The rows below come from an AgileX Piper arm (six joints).
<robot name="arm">
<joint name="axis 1" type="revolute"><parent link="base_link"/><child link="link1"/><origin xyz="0 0 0.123"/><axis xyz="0 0 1"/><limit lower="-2.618" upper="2.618"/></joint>
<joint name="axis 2" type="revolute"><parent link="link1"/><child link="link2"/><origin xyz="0 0 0" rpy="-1.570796 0 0"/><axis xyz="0 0 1"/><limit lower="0" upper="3.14"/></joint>
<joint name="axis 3" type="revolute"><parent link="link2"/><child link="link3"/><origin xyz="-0.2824 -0.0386 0"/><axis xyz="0 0 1"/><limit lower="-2.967" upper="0"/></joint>
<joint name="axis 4" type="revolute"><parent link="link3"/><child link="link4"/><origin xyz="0.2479 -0.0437 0" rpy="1.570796 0 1.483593"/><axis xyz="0 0 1"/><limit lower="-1.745" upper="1.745"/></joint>
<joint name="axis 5" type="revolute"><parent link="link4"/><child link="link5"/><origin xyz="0 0 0" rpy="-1.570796 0 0"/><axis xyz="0 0 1"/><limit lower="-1.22" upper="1.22"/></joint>
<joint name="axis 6" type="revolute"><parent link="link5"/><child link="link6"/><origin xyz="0 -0.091 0" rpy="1.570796 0 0"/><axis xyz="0 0 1"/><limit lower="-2.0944" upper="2.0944"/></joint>
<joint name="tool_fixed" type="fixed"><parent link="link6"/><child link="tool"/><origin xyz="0 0 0"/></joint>
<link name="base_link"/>
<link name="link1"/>
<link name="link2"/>
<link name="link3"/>
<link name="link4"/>
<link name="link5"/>
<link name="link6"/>
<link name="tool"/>
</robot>
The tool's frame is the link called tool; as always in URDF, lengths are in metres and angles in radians.
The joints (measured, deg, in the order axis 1, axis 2, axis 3, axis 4, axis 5, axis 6), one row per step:
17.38, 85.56, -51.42, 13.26, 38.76, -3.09
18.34, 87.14, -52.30, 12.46, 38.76, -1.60
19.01, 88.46, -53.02, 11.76, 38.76, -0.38
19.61, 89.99, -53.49, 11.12, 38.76, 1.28
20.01, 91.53, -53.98, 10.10, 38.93, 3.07
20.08, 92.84, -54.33, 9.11, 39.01, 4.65
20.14, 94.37, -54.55, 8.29, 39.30, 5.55
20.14, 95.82, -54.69, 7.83, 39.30, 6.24
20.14, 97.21, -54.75, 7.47, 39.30, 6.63
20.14, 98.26, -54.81, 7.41, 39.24, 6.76
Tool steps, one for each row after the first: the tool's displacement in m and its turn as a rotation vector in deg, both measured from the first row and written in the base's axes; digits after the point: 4 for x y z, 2 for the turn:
0.0038, 0.0054, -0.0039, -0.40, 0.82, -0.01
0.0070, 0.0093, -0.0074, -0.80, 1.49, -0.11
0.0098, 0.0129, -0.0133, -1.17, 2.70, -0.72
0.0127, 0.0151, -0.0193, -1.88, 3.96, -1.43
0.0155, 0.0155, -0.0248, -2.59, 4.99, -2.31
0.0177, 0.0159, -0.0322, -3.55, 6.42, -2.62
0.0198, 0.0161, -0.0394, -4.21, 7.64, -3.01
0.0213, 0.0163, -0.0466, -4.88, 8.84, -3.17
0.0225, 0.0167, -0.0520, -5.24, 9.71, -3.26

